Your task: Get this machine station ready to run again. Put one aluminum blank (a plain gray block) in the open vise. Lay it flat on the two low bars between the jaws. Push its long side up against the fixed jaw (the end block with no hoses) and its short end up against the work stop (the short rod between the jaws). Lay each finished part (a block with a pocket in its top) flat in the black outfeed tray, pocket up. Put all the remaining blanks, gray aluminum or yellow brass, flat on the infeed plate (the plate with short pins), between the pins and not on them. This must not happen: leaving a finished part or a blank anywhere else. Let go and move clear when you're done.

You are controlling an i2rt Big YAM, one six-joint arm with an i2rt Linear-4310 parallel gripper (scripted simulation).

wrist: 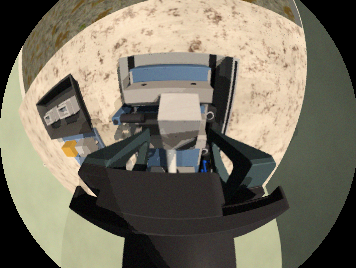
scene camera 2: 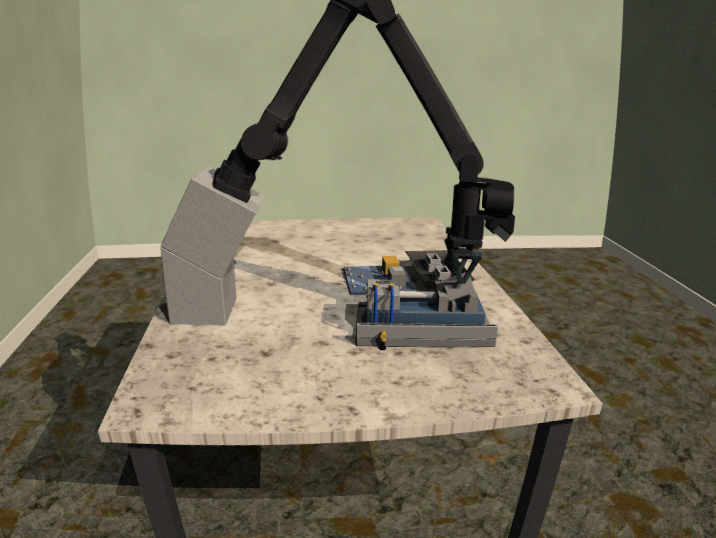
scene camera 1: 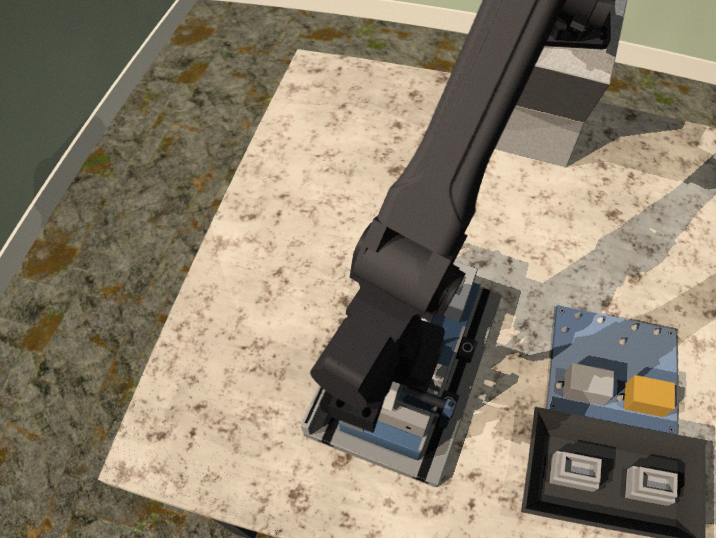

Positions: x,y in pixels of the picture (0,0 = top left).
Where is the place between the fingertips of the gripper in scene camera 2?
459,278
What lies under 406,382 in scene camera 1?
The gripper.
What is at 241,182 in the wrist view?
The gripper.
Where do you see a brass blank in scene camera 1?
645,395
